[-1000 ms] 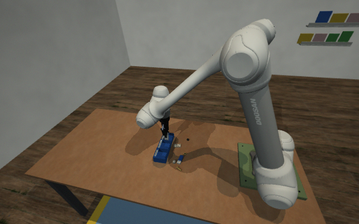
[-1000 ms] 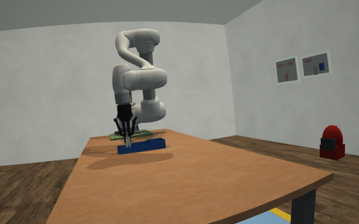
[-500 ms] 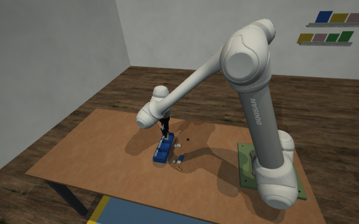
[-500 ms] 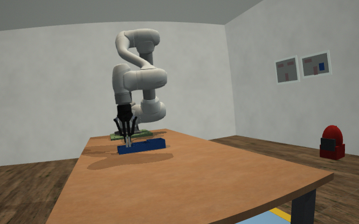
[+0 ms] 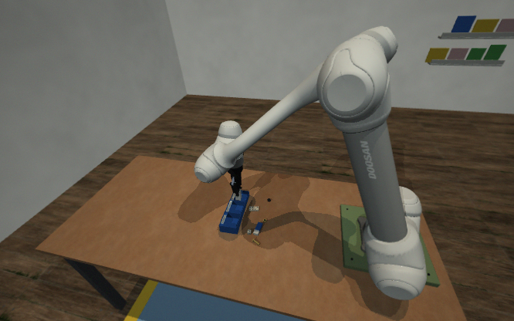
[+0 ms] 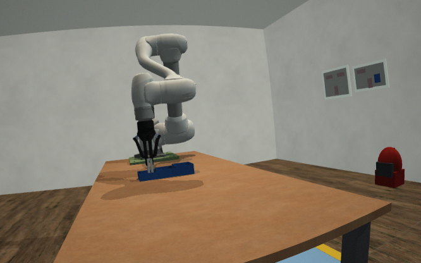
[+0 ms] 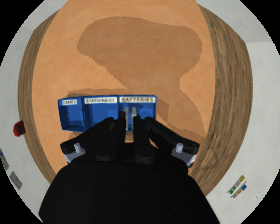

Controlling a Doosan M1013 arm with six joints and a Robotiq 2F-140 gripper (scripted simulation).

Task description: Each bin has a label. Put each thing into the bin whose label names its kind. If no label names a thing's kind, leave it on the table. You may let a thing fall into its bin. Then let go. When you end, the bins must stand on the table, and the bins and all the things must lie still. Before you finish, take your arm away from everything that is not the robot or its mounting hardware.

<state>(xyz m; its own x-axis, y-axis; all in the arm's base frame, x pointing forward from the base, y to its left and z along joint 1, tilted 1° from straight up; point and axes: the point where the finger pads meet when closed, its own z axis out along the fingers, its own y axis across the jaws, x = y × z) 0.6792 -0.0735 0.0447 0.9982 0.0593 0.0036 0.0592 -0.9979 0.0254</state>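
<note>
Now: the long blue bin 70 mm to the left of my hand, 40 mm below it and 10 mm behind it. Also, from my hand: black nut (150 mm behind, 50 mm to the right, 50 mm below); then brass nut (160 mm behind, 90 mm to the left, 50 mm below); then white flat part (90 mm behind, 50 mm below, 30 mm to the left).
</note>
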